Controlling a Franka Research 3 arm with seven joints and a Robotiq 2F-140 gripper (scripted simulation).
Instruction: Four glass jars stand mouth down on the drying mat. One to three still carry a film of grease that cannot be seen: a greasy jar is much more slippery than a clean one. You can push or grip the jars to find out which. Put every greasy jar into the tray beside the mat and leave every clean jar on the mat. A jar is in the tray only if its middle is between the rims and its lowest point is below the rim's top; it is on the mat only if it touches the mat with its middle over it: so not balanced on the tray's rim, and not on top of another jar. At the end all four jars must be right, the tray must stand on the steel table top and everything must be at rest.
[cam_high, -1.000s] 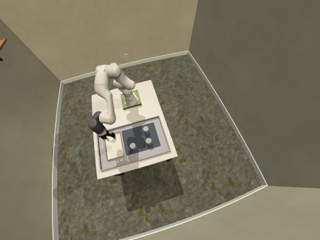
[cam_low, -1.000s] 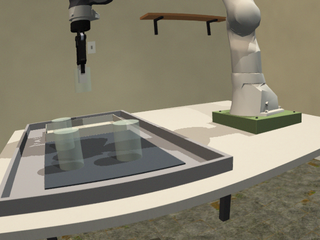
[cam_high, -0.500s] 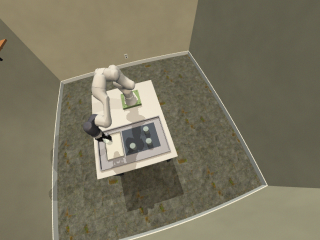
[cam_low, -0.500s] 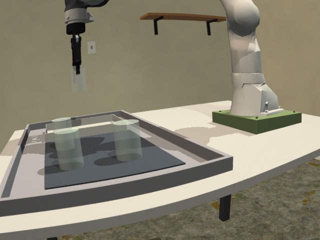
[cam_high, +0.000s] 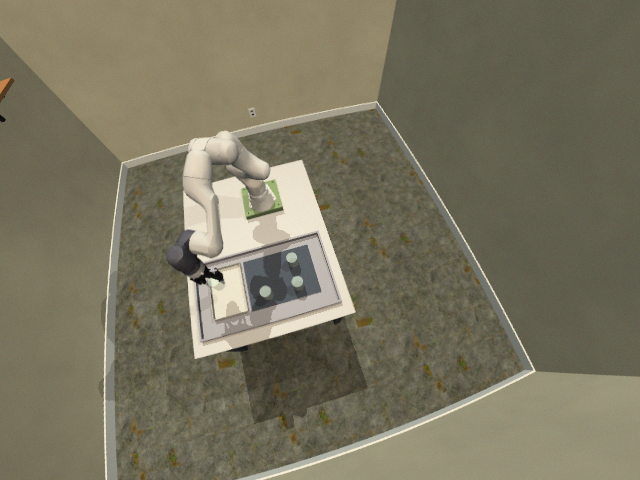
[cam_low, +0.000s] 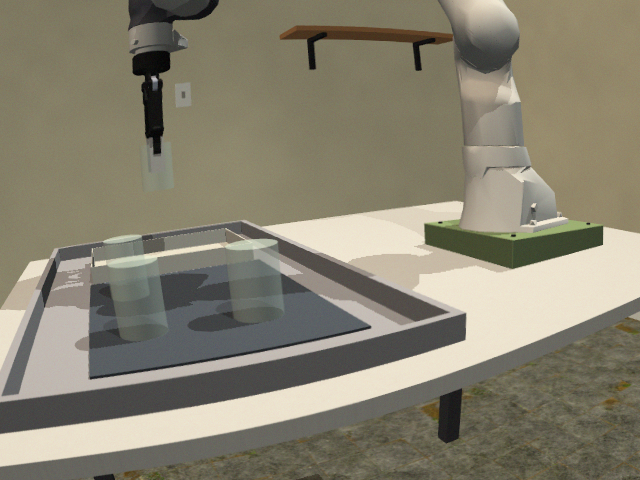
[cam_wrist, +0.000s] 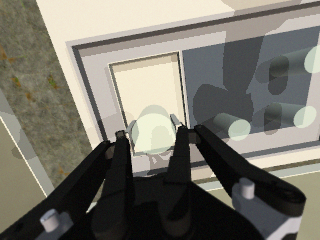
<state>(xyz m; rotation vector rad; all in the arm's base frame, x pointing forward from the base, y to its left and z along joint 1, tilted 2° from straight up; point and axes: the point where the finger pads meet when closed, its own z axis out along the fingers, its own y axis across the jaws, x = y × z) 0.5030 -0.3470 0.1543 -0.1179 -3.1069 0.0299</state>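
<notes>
Now: the cream tray 190 mm below my hand. Also, from my hand: dark mat: 20 mm ahead, 320 mm to the left, 200 mm below.
</notes>
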